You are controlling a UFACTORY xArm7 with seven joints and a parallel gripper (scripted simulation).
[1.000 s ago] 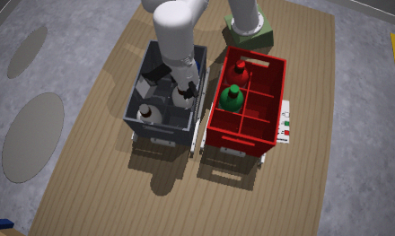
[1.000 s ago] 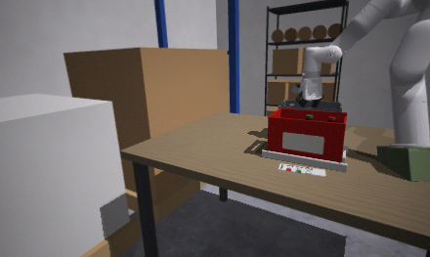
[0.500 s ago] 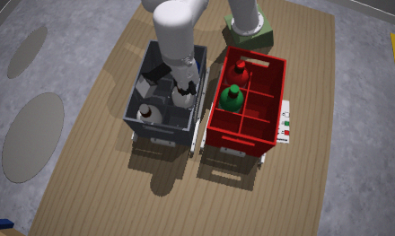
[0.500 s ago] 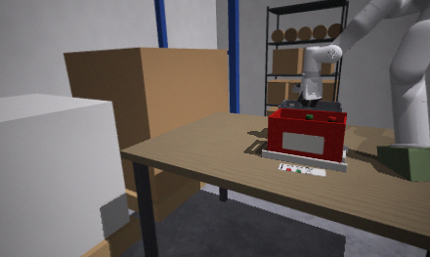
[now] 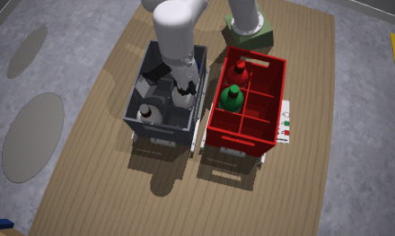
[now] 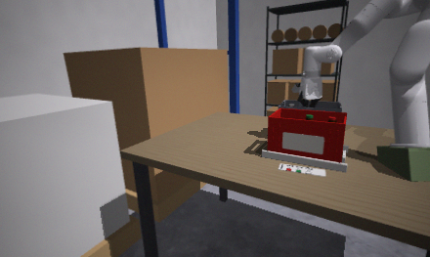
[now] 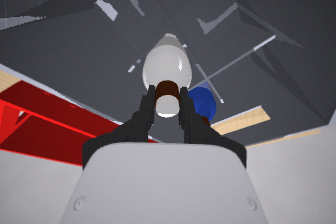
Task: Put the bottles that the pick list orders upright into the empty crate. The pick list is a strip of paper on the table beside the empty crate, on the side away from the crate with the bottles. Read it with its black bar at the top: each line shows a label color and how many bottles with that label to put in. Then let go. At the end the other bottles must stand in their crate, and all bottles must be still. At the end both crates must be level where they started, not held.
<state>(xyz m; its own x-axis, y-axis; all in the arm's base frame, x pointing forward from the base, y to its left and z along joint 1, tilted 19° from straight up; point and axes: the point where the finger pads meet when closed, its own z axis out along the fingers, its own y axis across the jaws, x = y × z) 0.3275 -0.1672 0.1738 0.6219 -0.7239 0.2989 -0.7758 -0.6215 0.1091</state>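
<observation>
Now: the grey crate 7 cm below my hand and 4 cm to the right of it. From my hand the other things lie so: green bottle: 15 cm to the left, 7 cm below; red-label bottle: 17 cm to the left, 8 cm behind, 7 cm below; blue-label bottle: 9 cm behind, 7 cm below, 1 cm to the left.
</observation>
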